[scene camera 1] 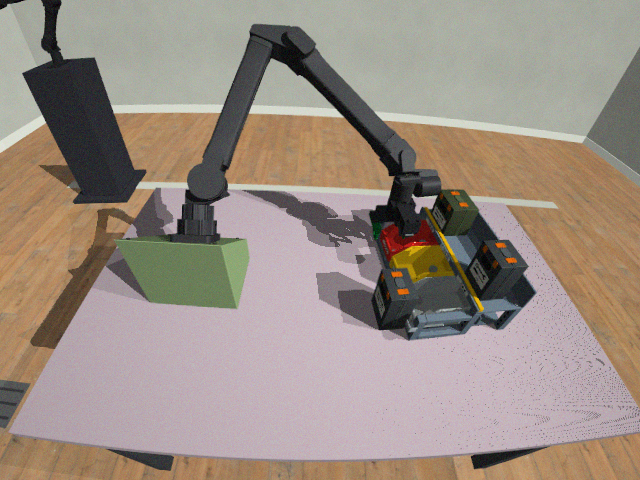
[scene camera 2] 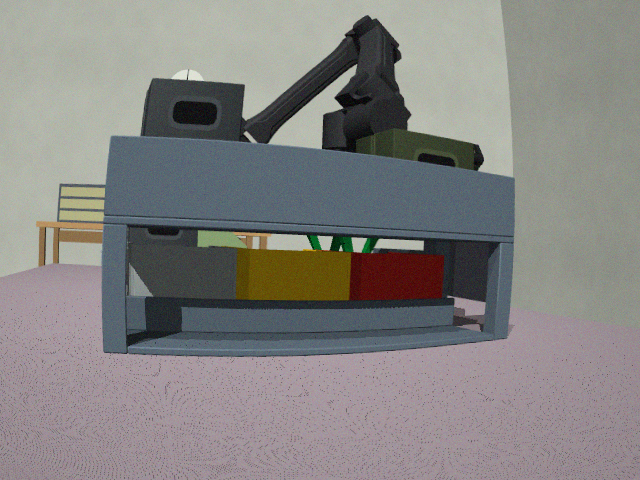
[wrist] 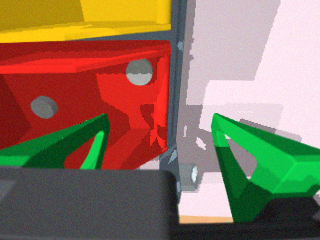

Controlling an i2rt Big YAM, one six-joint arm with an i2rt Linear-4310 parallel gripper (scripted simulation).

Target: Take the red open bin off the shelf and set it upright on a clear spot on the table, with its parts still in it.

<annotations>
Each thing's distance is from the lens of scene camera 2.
red bin (scene camera 2: pixel 374 276): 56 cm
yellow bin (scene camera 2: pixel 262 274): 51 cm
</annotations>
